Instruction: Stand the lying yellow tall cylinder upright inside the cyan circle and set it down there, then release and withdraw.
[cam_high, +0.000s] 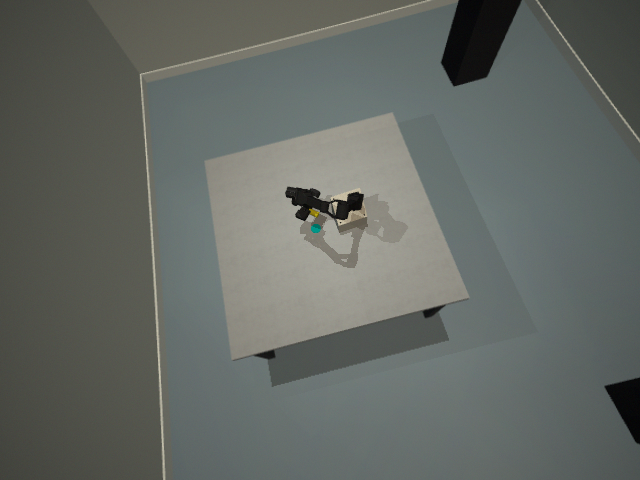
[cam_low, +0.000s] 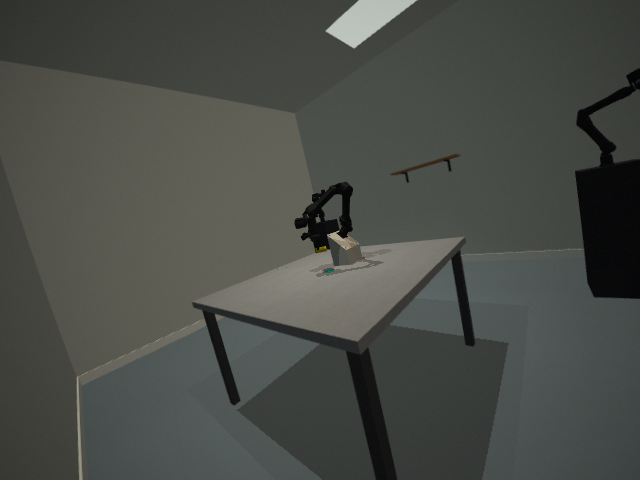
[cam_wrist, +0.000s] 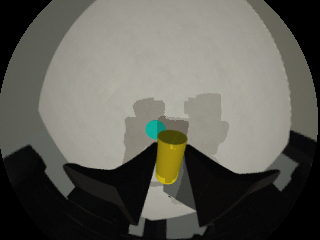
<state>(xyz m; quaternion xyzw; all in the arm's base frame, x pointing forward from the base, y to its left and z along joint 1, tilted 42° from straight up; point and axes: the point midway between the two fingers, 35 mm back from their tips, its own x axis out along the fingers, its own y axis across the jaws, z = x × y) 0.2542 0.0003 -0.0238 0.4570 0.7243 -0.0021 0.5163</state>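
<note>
Now: the yellow tall cylinder 20 mm behind my gripper tip and 10 mm to the left of it. The rest, counted from my gripper tip: cyan circle (10 mm behind, 50 mm to the left, 140 mm below).
</note>
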